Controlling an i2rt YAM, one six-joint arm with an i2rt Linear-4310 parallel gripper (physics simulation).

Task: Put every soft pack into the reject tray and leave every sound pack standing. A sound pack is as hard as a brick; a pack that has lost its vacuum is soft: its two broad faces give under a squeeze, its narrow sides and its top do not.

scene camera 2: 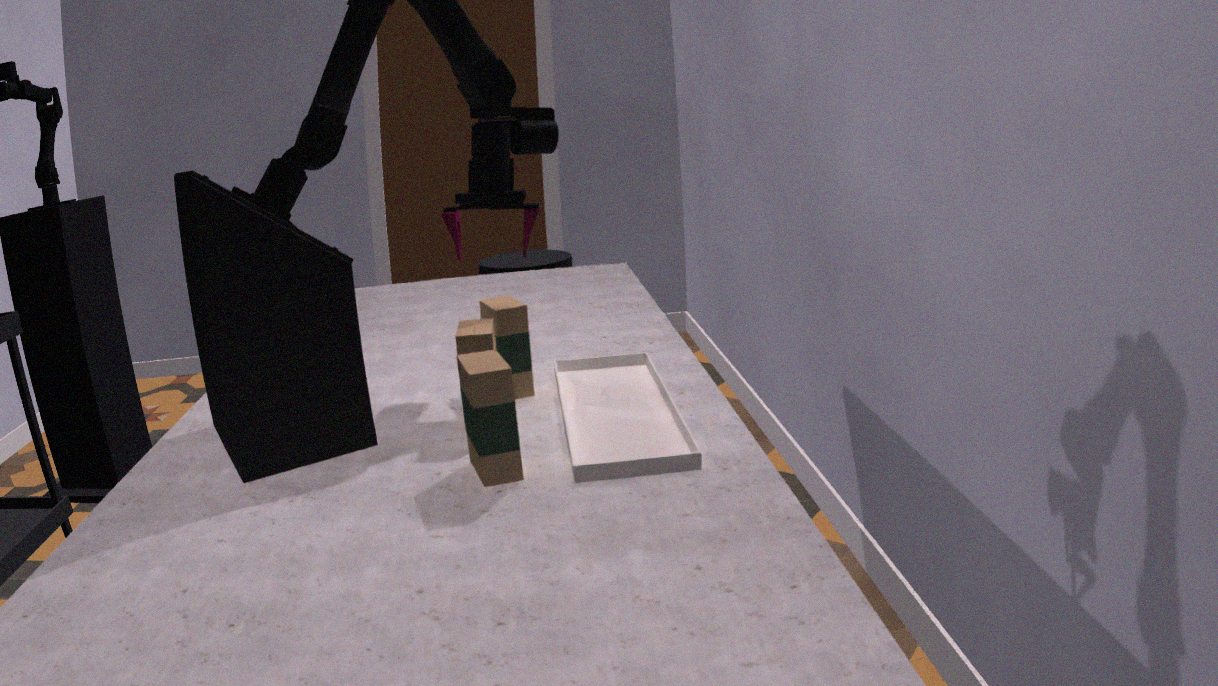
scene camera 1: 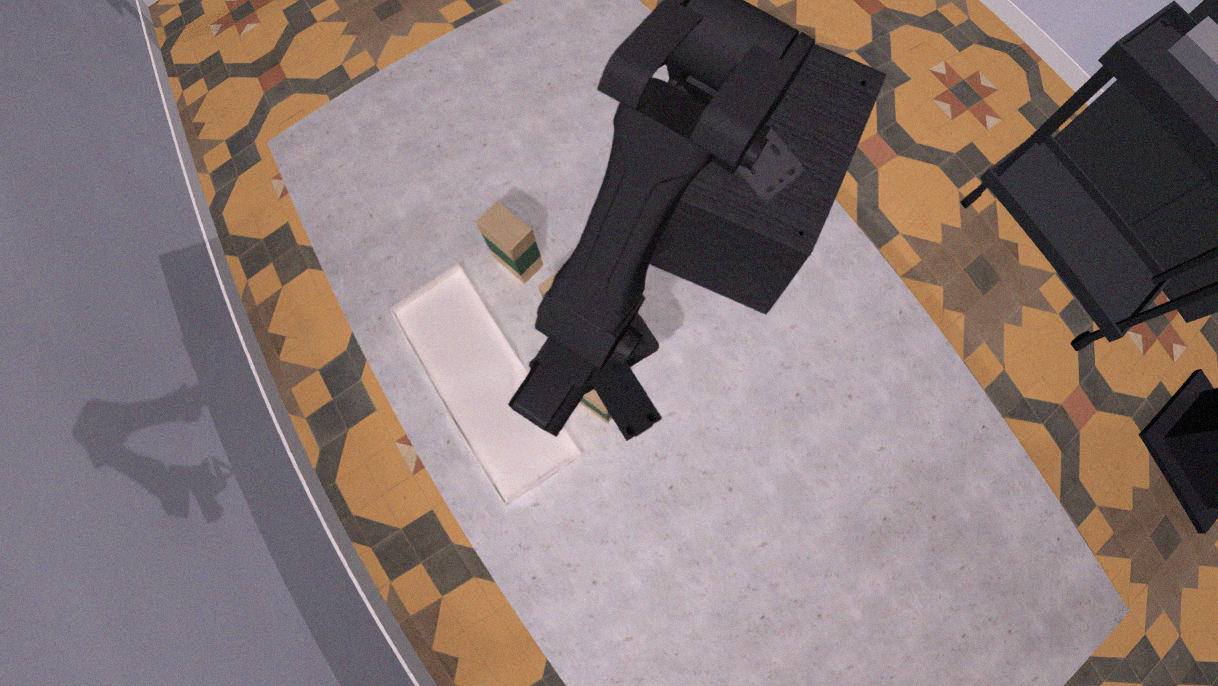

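Pixels of known places: gripper, fingertip midpoint: [scene camera 2: 491,258]; arm's base, origin of the base link: [scene camera 2: 265,215].
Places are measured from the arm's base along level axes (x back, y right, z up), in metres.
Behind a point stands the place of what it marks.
Note:
Three tan packs with green bands stand upright in a row beside the white reject tray [scene camera 1: 473,374] @[x -0.476, y -0.006, z -0.325 m] [scene camera 2: 637,467] @[x -0.478, y 0.179, z -0.317 m]. The near pack [scene camera 1: 509,234] @[x -0.309, y 0.117, z -0.189 m] [scene camera 2: 490,417] @[x -0.315, y 0.176, z -0.242 m] shows well in both views. The middle pack [scene camera 1: 546,288] @[x -0.304, y 0.007, z -0.189 m] [scene camera 2: 474,334] @[x -0.289, y 0.016, z -0.189 m] is partly behind the near one in scene camera 2 and mostly under the arm in scene camera 1. The far pack [scene camera 1: 597,408] @[x -0.330, y -0.179, z -0.235 m] [scene camera 2: 513,345] @[x -0.330, y -0.110, z -0.245 m] is also mostly hidden by the arm in scene camera 1. The tray holds no pack. My gripper [scene camera 2: 492,257] @[x -0.306, y -0.149, z -0.120 m] is open and empty, raised above the packs, its magenta fingers apart and pointing down; scene camera 1 hides them.
The arm's black pedestal [scene camera 1: 733,247] @[x -0.047, y -0.098, z -0.144 m] [scene camera 2: 281,357] @[x -0.038, y 0.102, z -0.175 m] stands on the table [scene camera 1: 809,477] @[x -0.089, y -0.452, z -0.329 m] [scene camera 2: 426,596] @[x -0.255, y 0.411, z -0.329 m], on the other side of the packs from the tray. A grey wall [scene camera 1: 76,340] [scene camera 2: 937,213] runs along the tray side. A dark round stool [scene camera 2: 525,259] is beyond the far table edge.

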